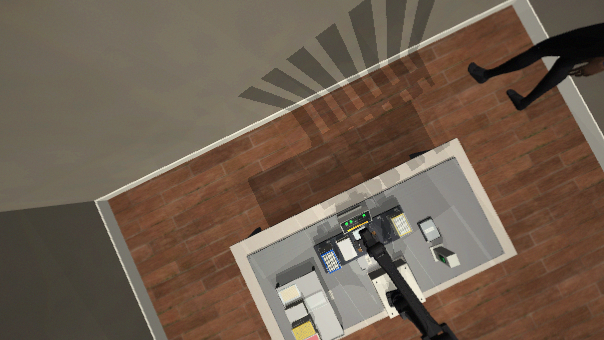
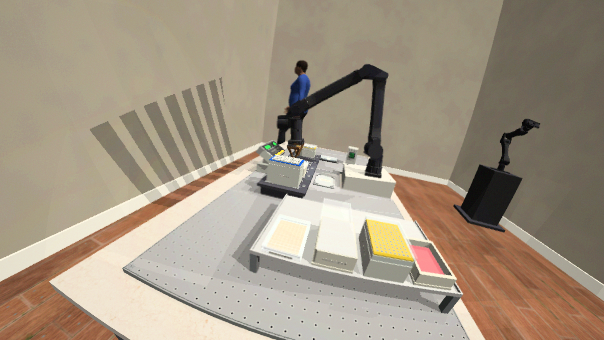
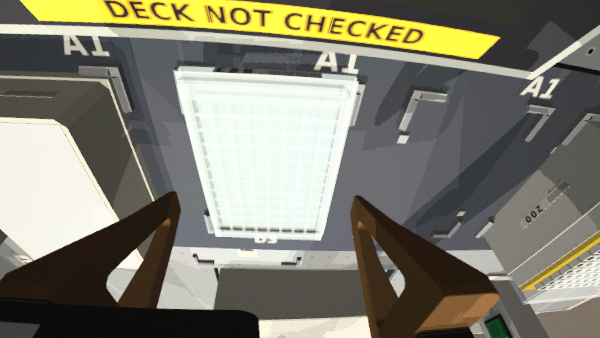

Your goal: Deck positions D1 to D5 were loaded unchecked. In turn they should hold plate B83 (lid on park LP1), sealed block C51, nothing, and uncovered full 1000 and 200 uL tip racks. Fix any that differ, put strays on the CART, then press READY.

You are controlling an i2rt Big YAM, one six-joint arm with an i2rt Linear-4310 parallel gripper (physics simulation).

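Places are measured from the arm's base along level axes (x left, y back, z up), in metres.
Where they show: gripper, between the fingertips: [image 3: 267, 202]; arm's base, origin of its link: [image 1: 396, 296] [image 2: 372, 174].
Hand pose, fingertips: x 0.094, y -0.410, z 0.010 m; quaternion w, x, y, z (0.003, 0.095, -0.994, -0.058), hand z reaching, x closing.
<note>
Each offset is from my fingertips to the top centre of the thing. "pt": to the spot under its first point.
My gripper [image 3: 267, 202] [image 2: 295, 151] is open and empty, its fingers apart on both sides of the clear plate. That plate {dx +0.000, dy +0.004, dz -0.017 m} [image 3: 265, 155] [image 1: 359, 233] looks lidded and sits in the middle deck position, marked D3; its label is mostly hidden. A pale block or box {dx +0.121, dy +0.034, dz +0.004 m} [image 3: 40, 185] [image 1: 346, 249] stands left of it. A blue-topped tip rack {dx +0.243, dy +0.055, dz +0.060 m} [image 1: 330, 261] [image 2: 286, 170] fills the far-left position. The position right of the plate holds nothing. The rack labelled 200 [image 3: 545, 220] [image 1: 401, 224], with a yellow edge, stands at the far right.
The panel strip {pt dx +0.016, dy -0.089, dz +0.010 m} [image 3: 270, 22] reads DECK NOT CHECKED. A white raised shelf [image 1: 327, 325] carries a peach-topped plate {dx +0.560, dy +0.215, dz -0.012 m} [image 2: 287, 236], a pale box {dx +0.543, dy +0.321, dz +0.013 m} [image 2: 336, 245], a yellow-topped rack {dx +0.525, dy +0.428, dz +0.041 m} [image 2: 389, 240] and a pink-filled tray {dx +0.507, dy +0.535, dz +0.002 m} [image 2: 427, 260]. A stand with a green face {pt dx -0.436, dy +0.257, dz +0.003 m} [image 1: 442, 259] is at right.
</note>
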